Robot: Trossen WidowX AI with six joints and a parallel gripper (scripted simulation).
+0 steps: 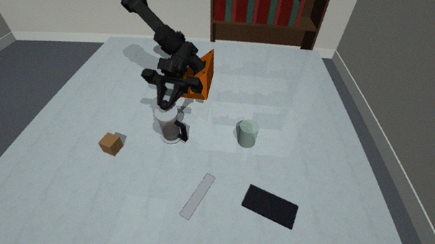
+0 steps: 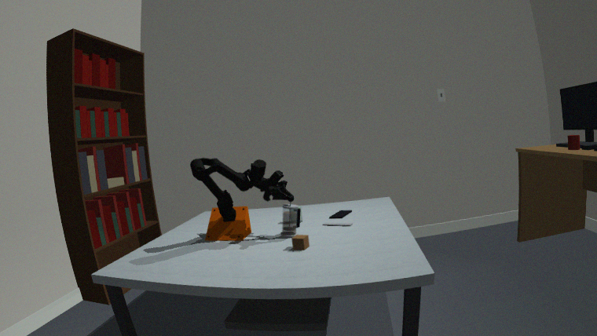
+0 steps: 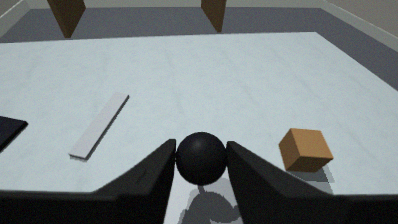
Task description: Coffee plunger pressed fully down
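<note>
The glass coffee press lies 10 mm behind my gripper tip, 10 mm to the left of it and 90 mm below it. Also, from my gripper tip: black slab: 210 mm ahead, 330 mm to the left, 170 mm below.
</note>
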